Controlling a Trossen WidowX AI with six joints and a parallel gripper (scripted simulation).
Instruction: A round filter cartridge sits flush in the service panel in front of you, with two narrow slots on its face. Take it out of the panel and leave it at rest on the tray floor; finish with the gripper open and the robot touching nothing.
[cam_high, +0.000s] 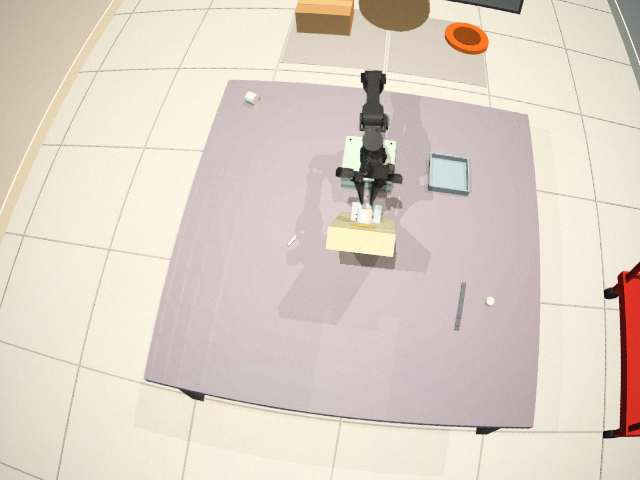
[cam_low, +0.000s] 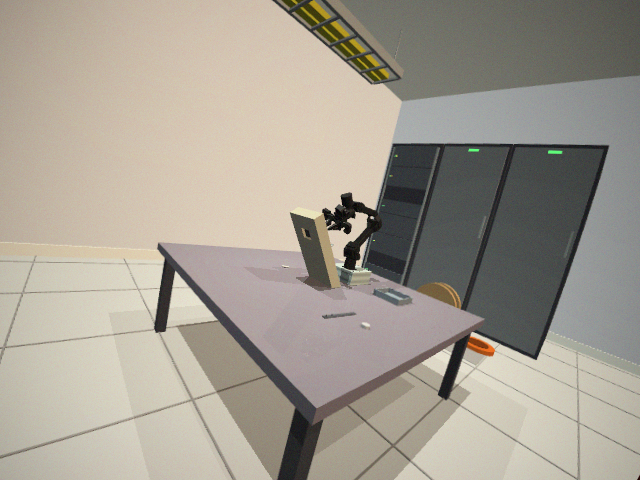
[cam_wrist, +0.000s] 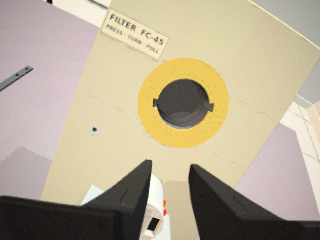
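Right now the round filter cartridge is 10 mm behind my gripper tip and 70 mm below it. Round my gripper tip: blue-grey tray 360 mm behind, 250 mm to the left, 280 mm below; then small white stick 20 mm ahead, 240 mm to the right, 280 mm below.
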